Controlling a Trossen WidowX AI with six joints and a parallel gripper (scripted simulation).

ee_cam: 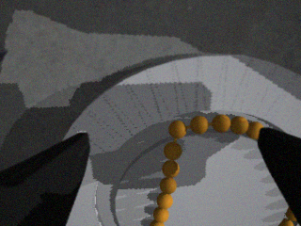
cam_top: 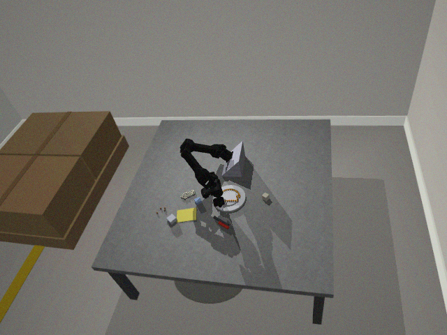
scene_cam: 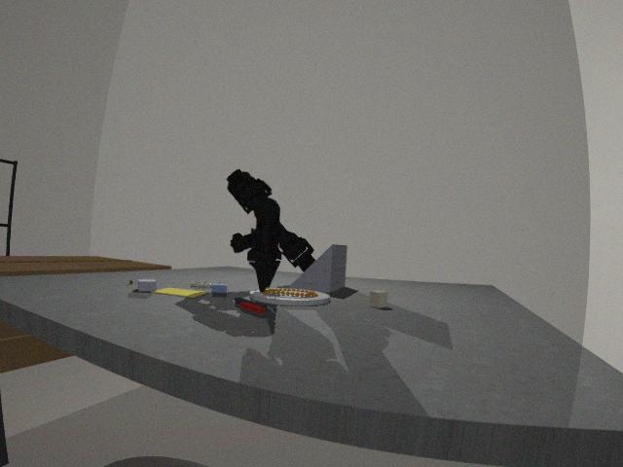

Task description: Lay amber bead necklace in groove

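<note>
The round bead board is 50 mm to the left of my gripper tip, 40 mm behind it and 10 mm below it. Round my gripper tip: blue cube (140 mm to the right, 10 mm below); yellow sheet (180 mm to the right, 110 mm ahead, 20 mm below); red-handled tool (140 mm ahead, 50 mm to the left, 20 mm below).
</note>
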